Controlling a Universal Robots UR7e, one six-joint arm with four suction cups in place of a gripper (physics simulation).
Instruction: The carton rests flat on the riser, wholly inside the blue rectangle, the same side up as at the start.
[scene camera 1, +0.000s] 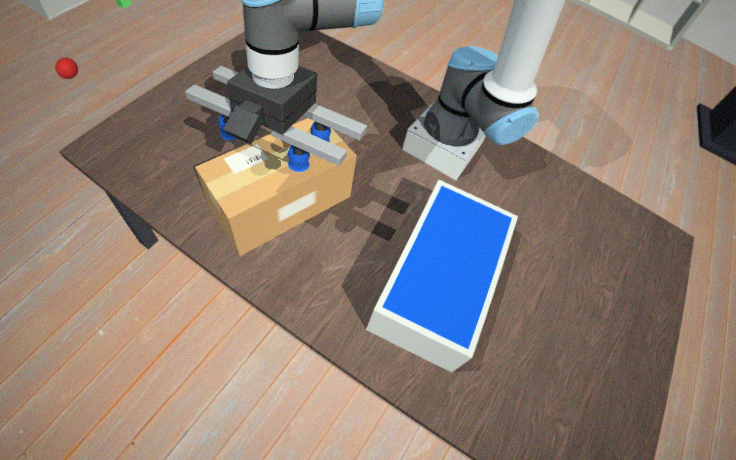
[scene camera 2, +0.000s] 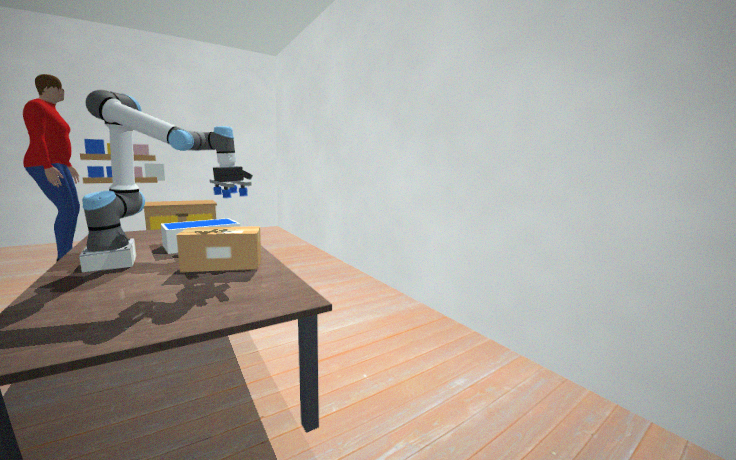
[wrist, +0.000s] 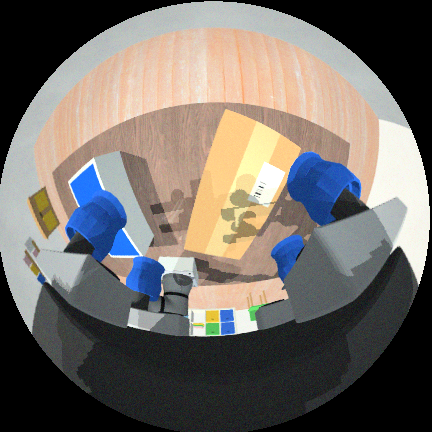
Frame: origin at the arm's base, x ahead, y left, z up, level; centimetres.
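Where they show: hand, its tool point: (scene camera 2: 230, 194) (wrist: 208, 235); arm's base, origin of its link: (scene camera 1: 450, 127) (scene camera 2: 108, 246) (wrist: 177, 279).
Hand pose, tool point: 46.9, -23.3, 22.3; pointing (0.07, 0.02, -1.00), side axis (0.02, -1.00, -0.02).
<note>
Each offset is from my tool point to the top centre of the thing, as dx, dy, dz. Level surfaces: height alone.
The tan carton {-5.8, -4.5, -14.6} (scene camera 1: 257, 225) (scene camera 2: 245, 252) (wrist: 217, 175) rests flat on the table, with a barcode label on its top and a white label on one long side. The white riser {-6.1, +38.0, -18.2} (scene camera 1: 417, 341) (scene camera 2: 169, 239) (wrist: 120, 180) stands apart from it, with the blue rectangle {-6.1, +38.0, -18.2} (scene camera 1: 450, 265) (scene camera 2: 200, 223) (wrist: 85, 184) on its top and nothing on it. My gripper (scene camera 1: 274, 138) (scene camera 2: 230, 191) (wrist: 212, 235), with four blue suction cups, hangs in the air above the carton. The cups face down, hold nothing and stand clear of the carton top. One cup is hidden in scene camera 1.
The arm's white base block (scene camera 1: 439, 154) (scene camera 2: 108, 257) stands on the dark wooden table {dz -30.3} (scene camera 1: 597, 303) (scene camera 2: 276, 295) near the carton and riser. A red ball (scene camera 1: 66, 68) lies on the floor. A person in red (scene camera 2: 47, 132) and a cabinet (scene camera 2: 180, 204) stand beyond the table.
</note>
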